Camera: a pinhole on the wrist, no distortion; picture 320 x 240 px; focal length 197.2 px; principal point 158.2 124.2 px. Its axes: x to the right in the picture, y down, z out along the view. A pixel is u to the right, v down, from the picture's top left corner.
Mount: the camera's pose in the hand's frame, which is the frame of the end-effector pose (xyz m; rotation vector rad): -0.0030 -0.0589 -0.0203 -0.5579 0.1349 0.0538
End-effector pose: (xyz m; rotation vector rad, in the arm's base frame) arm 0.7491 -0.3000 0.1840 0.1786 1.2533 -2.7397
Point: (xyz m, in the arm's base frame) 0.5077 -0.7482 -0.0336
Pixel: 270.7 227.7
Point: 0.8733 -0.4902 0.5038
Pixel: outside the picture
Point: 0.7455 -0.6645 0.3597
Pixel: 133.4 89.3
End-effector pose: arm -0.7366 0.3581 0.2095 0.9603 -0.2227 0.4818
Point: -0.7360 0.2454 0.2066
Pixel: 58.8 8.8
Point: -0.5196 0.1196 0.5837
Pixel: 247.3 56.7
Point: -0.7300 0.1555 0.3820
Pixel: 142.3 69.8
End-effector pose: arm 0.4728 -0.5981 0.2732 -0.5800 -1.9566 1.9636
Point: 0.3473 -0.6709 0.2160
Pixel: 221.2 133.7
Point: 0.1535 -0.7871 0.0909
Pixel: 228.5 120.6
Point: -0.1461 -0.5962 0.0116
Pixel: outside the picture
